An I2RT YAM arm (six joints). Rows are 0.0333 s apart.
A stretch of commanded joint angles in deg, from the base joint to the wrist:
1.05 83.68 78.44 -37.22 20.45 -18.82
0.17 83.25 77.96 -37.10 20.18 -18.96
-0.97 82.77 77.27 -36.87 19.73 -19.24
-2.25 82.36 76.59 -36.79 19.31 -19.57
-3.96 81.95 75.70 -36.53 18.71 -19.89
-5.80 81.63 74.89 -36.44 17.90 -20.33
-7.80 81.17 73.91 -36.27 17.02 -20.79
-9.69 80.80 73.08 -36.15 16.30 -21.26
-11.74 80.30 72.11 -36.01 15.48 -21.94
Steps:
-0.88 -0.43 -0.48 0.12 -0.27 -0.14
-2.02 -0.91 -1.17 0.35 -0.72 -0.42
-3.30 -1.32 -1.85 0.43 -1.14 -0.75
-5.01 -1.73 -2.74 0.69 -1.74 -1.07
-6.85 -2.05 -3.55 0.78 -2.55 -1.51
-8.85 -2.51 -4.53 0.95 -3.43 -1.97
-10.74 -2.88 -5.36 1.07 -4.15 -2.44
-12.79 -3.38 -6.33 1.21 -4.97 -3.12

